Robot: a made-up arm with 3 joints. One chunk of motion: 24 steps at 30 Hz.
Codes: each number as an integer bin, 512 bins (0 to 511) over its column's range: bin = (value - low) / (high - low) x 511, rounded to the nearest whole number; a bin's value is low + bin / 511 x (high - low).
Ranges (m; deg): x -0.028..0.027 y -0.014..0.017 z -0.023..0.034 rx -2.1..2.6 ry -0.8..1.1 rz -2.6..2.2
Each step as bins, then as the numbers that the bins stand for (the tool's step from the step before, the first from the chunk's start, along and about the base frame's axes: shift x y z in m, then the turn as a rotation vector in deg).
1 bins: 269 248 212 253 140 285
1 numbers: 0.00095 0.00105 0.00065 0.227 -0.279 0.077
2 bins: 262 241 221 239 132 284
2 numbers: 0.00020 0.00062 0.00165 0.098 -0.309 0.068
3 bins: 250 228 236 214 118 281
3 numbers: -0.00109 -0.00017 0.00332 -0.132 -0.361 0.040
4 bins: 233 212 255 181 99 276
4 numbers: -0.00292 -0.00114 0.00544 -0.435 -0.432 -0.007
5 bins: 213 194 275 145 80 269
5 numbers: -0.00507 -0.00223 0.00768 -0.766 -0.503 -0.073
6 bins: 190 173 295 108 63 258
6 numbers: -0.00755 -0.00350 0.00991 -1.107 -0.566 -0.177
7 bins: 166 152 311 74 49 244
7 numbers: -0.01013 -0.00478 0.01169 -1.419 -0.618 -0.308
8 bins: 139 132 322 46 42 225
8 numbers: -0.01304 -0.00599 0.01292 -1.677 -0.644 -0.486
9 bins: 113 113 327 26 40 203
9 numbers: -0.01584 -0.00714 0.01348 -1.861 -0.651 -0.693
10 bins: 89 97 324 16 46 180
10 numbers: -0.01842 -0.00812 0.01314 -1.953 -0.629 -0.909
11 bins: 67 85 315 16 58 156
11 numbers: -0.02079 -0.00884 0.01214 -1.953 -0.584 -1.135
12 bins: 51 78 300 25 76 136
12 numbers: -0.02251 -0.00927 0.01046 -1.870 -0.517 -1.323
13 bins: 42 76 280 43 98 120
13 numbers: -0.02348 -0.00939 0.00823 -1.705 -0.436 -1.473
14 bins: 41 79 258 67 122 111
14 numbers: -0.02359 -0.00921 0.00578 -1.484 -0.346 -1.557
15 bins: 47 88 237 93 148 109
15 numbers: -0.02294 -0.00866 0.00344 -1.245 -0.250 -1.576
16 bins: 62 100 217 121 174 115
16 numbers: -0.02133 -0.00793 0.00121 -0.987 -0.153 -1.520
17 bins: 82 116 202 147 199 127
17 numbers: -0.01917 -0.00696 -0.00047 -0.748 -0.060 -1.407
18 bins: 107 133 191 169 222 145
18 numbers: -0.01648 -0.00593 -0.00169 -0.546 0.025 -1.238
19 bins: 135 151 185 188 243 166
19 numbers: -0.01347 -0.00484 -0.00236 -0.371 0.104 -1.041
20 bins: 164 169 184 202 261 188
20 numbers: -0.01035 -0.00375 -0.00248 -0.242 0.170 -0.834
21 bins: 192 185 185 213 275 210
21 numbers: -0.00733 -0.00278 -0.00236 -0.141 0.223 -0.627
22 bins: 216 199 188 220 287 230
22 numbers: -0.00475 -0.00193 -0.00203 -0.077 0.267 -0.440
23 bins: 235 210 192 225 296 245
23 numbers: -0.00271 -0.00126 -0.00158 -0.031 0.301 -0.299
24 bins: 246 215 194 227 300 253
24 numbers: -0.00152 -0.00096 -0.00136 -0.012 0.315 -0.223
